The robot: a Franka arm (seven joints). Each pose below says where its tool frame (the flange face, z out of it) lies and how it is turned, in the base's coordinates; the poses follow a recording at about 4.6 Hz.
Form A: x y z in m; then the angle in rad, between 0 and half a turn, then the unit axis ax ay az.
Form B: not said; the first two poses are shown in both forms.
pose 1, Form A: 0.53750 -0.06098 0.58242 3.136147 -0.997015 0.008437 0.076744
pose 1, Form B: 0.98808 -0.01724 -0.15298 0.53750; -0.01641 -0.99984 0.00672 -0.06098; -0.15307 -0.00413 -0.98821 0.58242; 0 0 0 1
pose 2, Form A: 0.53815 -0.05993 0.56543 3.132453 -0.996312 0.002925 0.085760
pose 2, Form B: 0.98527 -0.00661 -0.17086 0.53815; -0.00504 -0.99994 0.00961 -0.05993; -0.17091 -0.00860 -0.98525 0.56543; 0 0 0 1
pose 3, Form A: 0.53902 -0.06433 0.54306 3.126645 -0.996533 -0.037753 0.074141
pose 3, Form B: 0.98616 0.07413 -0.14832 0.53902; 0.07635 -0.99704 0.00930 -0.06433; -0.14720 -0.02049 -0.98890 0.54306; 0 0 0 1
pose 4, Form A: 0.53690 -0.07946 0.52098 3.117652 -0.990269 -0.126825 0.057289
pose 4, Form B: 0.96127 0.24977 -0.11648 0.53690; 0.25252 -0.96755 0.00918 -0.07946; -0.11041 -0.03823 -0.99315 0.52098; 0 0 0 1
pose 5, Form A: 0.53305 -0.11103 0.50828 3.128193 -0.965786 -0.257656 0.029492
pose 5, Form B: 0.86549 0.49726 -0.06042 0.53305; 0.49805 -0.86714 -0.00226 -0.11103; -0.05351 -0.02814 -0.99817 0.50828; 0 0 0 1
